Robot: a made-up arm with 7 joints. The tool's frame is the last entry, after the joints.
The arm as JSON. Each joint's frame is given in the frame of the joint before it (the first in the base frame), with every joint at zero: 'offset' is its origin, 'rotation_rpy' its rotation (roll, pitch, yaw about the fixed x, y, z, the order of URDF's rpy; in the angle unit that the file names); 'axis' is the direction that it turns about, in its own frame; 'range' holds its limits. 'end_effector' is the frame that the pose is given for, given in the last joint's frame.
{
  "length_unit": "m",
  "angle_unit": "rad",
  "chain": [
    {
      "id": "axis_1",
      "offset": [
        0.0,
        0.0,
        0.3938
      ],
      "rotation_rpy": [
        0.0,
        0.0,
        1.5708
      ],
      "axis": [
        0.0,
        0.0,
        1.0
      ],
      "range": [
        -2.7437,
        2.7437
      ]
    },
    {
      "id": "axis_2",
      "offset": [
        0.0,
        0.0,
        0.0
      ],
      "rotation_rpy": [
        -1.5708,
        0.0,
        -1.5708
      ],
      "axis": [
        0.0,
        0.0,
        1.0
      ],
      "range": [
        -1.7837,
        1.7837
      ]
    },
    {
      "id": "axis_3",
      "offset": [
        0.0,
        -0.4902,
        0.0
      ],
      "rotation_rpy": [
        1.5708,
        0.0,
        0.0
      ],
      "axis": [
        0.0,
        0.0,
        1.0
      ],
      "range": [
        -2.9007,
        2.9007
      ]
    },
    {
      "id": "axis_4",
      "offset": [
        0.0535,
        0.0,
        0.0
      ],
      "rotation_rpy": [
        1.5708,
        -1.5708,
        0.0
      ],
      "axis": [
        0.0,
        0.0,
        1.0
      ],
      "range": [
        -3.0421,
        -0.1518
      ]
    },
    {
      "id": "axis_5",
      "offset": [
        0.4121,
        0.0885,
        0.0
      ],
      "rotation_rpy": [
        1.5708,
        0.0,
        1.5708
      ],
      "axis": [
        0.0,
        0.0,
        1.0
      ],
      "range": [
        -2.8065,
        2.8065
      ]
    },
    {
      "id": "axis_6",
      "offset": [
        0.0,
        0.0,
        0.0
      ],
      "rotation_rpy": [
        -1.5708,
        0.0,
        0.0
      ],
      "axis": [
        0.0,
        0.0,
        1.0
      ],
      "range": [
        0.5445,
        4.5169
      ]
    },
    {
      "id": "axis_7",
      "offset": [
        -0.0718,
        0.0,
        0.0
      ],
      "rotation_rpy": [
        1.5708,
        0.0,
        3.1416
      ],
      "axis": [
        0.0,
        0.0,
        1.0
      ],
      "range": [
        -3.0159,
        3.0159
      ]
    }
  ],
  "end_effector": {
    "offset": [
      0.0,
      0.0,
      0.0
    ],
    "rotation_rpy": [
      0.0,
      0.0,
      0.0
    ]
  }
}
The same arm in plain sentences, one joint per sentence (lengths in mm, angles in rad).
The arm has seven revolute joints in a row. What follows holds with every joint at zero, and every direction is one of the base frame's. Joint 1 sits 393.8 mm along +z from the base frame's origin and turns about +z, from -2.7437 to 2.7437 rad. Joint 2 sits at the same point as joint 1 and turns about +y, from -1.7837 to 1.7837 rad. Joint 3 sits 490.2 mm along +z from joint 2 and turns about +z, from -2.9007 to 2.9007 rad. Joint 4 sits 53.5 mm along +x from joint 3 and turns about -y, from -3.0421 to -0.1518 rad. Joint 5 sits 88.5 mm along -x and 412.1 mm along +z from joint 4 and turns about +z, from -2.8065 to 2.8065 rad. Joint 6 sits at the same point as joint 5 and turns about -y, from 0.5445 to 4.5169 rad. Joint 7 sits 71.8 mm along +x from joint 6 and turns about -z, from -3.0159 to 3.0159 rad. The tool frame, which is the frame that the pose is given for, sits at the same point as joint 7; its axes are the base frame's turned by roll -3.1416, pitch 0.0000 and yaw 0.0000 rad (as in URDF: about the fixed x, then y, then z).
